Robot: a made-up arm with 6 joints.
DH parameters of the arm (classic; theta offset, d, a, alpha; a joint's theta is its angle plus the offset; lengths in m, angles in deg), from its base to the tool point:
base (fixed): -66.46 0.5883 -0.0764 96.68
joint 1: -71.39 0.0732 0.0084 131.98
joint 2: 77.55 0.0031 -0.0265 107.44
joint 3: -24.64 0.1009 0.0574 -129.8
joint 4: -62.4 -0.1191 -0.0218 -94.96
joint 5: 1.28 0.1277 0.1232 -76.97
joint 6: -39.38 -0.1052 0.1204 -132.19
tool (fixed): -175.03 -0.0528 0 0
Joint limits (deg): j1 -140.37..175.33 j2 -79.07..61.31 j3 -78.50..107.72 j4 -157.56..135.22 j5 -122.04..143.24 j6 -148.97..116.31
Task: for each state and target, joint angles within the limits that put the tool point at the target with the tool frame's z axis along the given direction. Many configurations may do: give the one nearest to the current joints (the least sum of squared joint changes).
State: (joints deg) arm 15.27 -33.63 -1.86 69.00 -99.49 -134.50
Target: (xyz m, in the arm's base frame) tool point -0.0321 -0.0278 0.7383 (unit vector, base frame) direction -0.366 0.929 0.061
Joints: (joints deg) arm 6.74 -26.46 -30.40 63.60 -50.60 -98.98
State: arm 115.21 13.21 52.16 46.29 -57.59 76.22
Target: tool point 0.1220 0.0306 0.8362 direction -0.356 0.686 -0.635
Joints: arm 149.12 -18.44 93.26 5.72 -12.24 70.54
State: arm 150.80 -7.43 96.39 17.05 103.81 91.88
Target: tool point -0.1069 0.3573 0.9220 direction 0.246 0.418 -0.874
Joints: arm 175.33 -55.68 85.85 -2.64 70.20 57.87
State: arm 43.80 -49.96 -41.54 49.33 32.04 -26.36
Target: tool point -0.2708 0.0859 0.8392 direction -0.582 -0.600 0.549
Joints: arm 60.00 -39.95 -37.48 59.89 67.46 -60.64
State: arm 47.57 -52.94 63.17 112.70 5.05 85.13
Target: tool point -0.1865 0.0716 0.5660 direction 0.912 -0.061 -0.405
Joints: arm 54.16 -35.04 51.11 130.70 -35.94 58.60
